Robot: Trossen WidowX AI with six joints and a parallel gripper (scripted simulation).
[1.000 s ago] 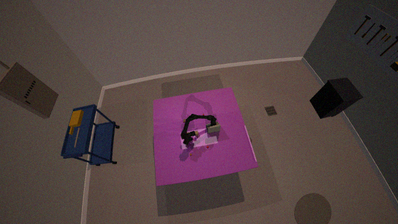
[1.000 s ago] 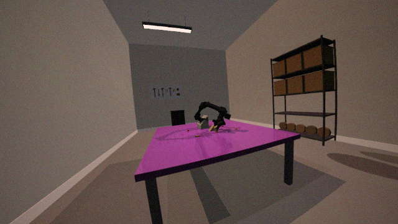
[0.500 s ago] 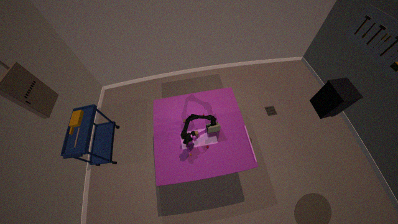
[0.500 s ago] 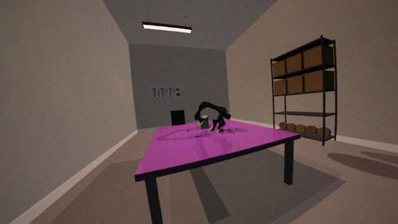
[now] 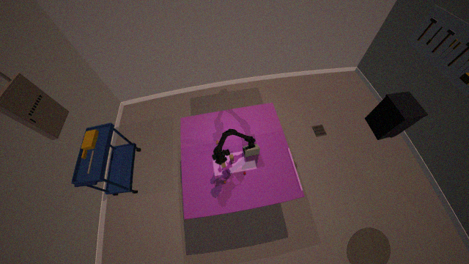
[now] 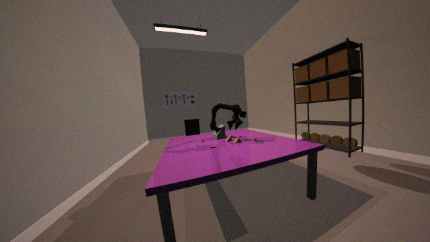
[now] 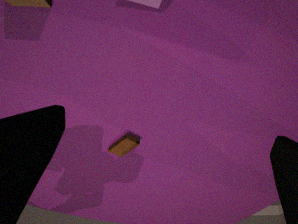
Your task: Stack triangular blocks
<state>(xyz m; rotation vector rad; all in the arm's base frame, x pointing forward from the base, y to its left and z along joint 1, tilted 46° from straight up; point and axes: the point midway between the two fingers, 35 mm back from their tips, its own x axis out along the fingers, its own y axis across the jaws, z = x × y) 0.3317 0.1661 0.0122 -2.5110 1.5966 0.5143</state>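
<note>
The triangular block lies 2 cm behind my gripper tip, 5 cm to the left of it and 12 cm below it. From my gripper tip the other things lie so: tan block (5 cm ahead, 23 cm to the right, 14 cm below).
</note>
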